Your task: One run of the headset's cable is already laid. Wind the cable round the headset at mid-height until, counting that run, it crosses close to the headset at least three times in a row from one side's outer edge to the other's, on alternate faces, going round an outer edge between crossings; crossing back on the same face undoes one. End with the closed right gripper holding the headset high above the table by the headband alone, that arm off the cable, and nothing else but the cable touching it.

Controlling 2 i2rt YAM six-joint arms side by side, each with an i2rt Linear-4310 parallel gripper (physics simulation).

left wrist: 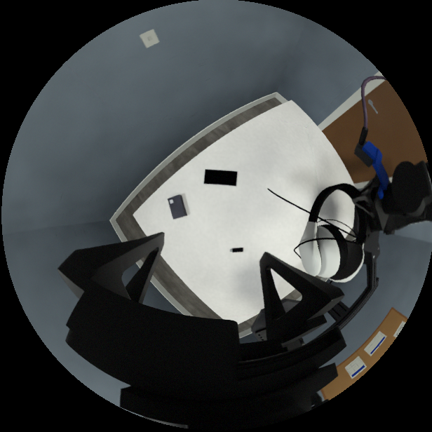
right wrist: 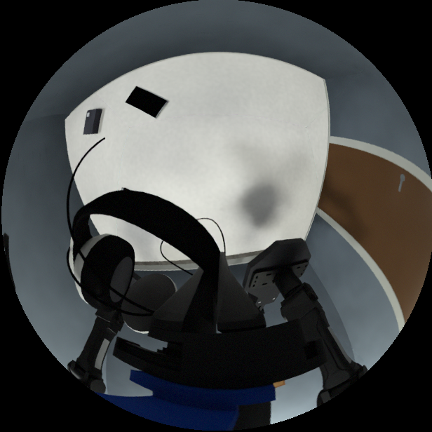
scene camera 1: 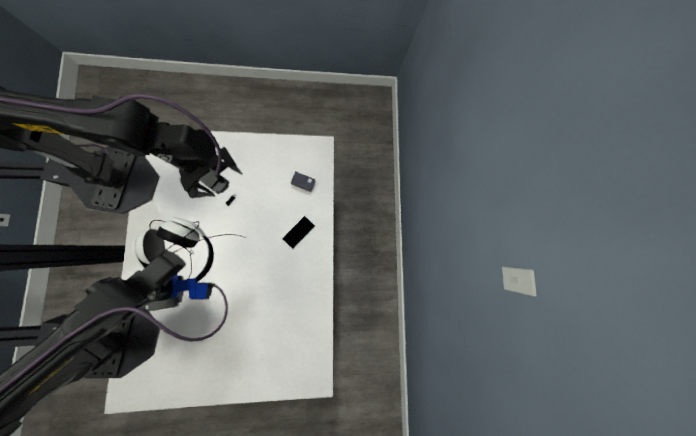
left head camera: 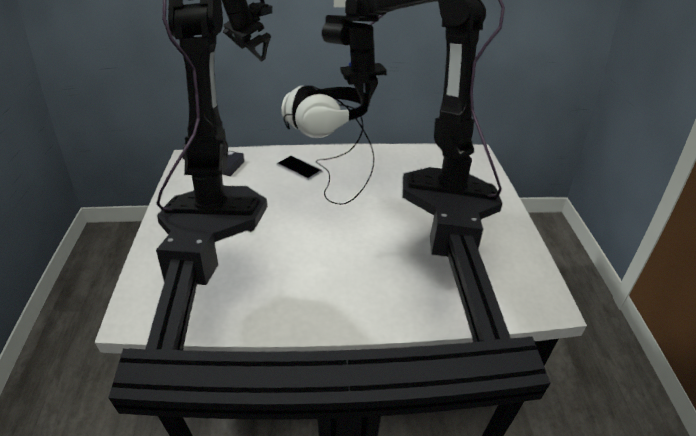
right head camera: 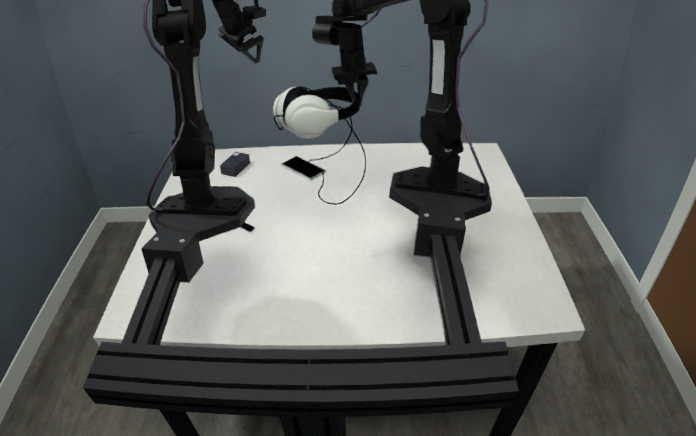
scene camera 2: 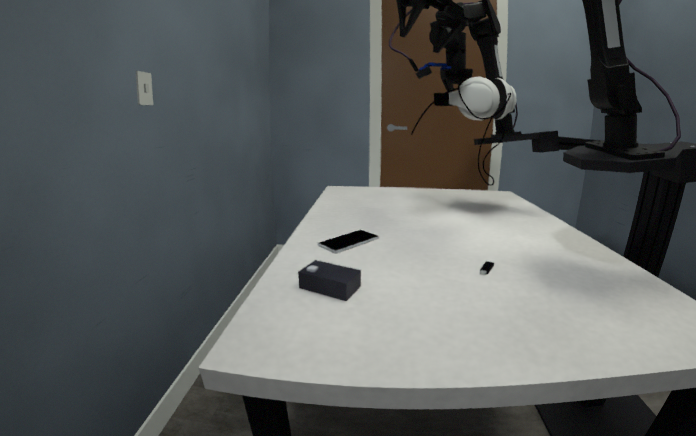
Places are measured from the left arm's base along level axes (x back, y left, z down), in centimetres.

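Pixels of known places: left gripper, fingertip midpoint: (scene camera 1: 228, 184) (left head camera: 253, 53) (right head camera: 249, 56) (scene camera 2: 419, 45); right gripper, fingertip midpoint: (left head camera: 365, 106) (right head camera: 357, 106); left arm's base, origin of the base link: (scene camera 1: 115, 179) (left head camera: 211, 206) (right head camera: 200, 206) (scene camera 2: 620, 151); right arm's base, origin of the base link: (scene camera 1: 113, 341) (left head camera: 452, 187) (right head camera: 441, 187) (scene camera 2: 505, 135).
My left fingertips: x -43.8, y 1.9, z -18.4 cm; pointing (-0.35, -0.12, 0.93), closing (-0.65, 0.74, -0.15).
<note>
For each thing: its top centre in the pictures, then the offset to it from my left fingertips. Level surfaces: height alone.
- black phone, middle of its top: (scene camera 2: 349, 239) (left head camera: 299, 166) (right head camera: 303, 166) (scene camera 1: 298, 232) dx -16.4, dy -7.8, dz +45.2 cm
- dark box, middle of its top: (scene camera 2: 329, 268) (left head camera: 229, 157) (right head camera: 234, 158) (scene camera 1: 302, 180) dx -14.0, dy +16.1, dz +41.9 cm
- small black stick, middle of its top: (scene camera 2: 486, 266) (right head camera: 244, 224) (scene camera 1: 230, 199) dx +16.8, dy +1.8, dz +45.1 cm
- white table, its level: dz +46.0 cm
The white headset (left head camera: 317, 117) (right head camera: 306, 117) (scene camera 2: 478, 97) (left wrist: 327, 255) hangs high above the table, tilted, ear cups away from the gripper. My right gripper (left head camera: 365, 100) (right wrist: 216, 256) is shut on its black headband (right wrist: 135, 202). The thin black cable (left head camera: 372, 154) (scene camera 2: 421, 118) (left wrist: 290, 201) (right wrist: 68, 200) crosses the outside of one ear cup in scene camera 2 and passes across the cups in both wrist views. A loop hangs below, and one end sticks out past the headband. The exact number of crossings is unclear. My left gripper (scene camera 1: 227, 183) (scene camera 2: 419, 42) (left wrist: 215, 248) is open and empty, apart from headset and cable.
A black phone (left head camera: 299, 167) (scene camera 1: 298, 232) (scene camera 2: 349, 240), a dark box (right head camera: 235, 164) (scene camera 1: 303, 181) (scene camera 2: 329, 280) and a small black stick (right head camera: 248, 226) (scene camera 1: 231, 199) (scene camera 2: 486, 268) lie on the white table (left head camera: 308, 246). Both arm bases stand at the table's near side in the head views.
</note>
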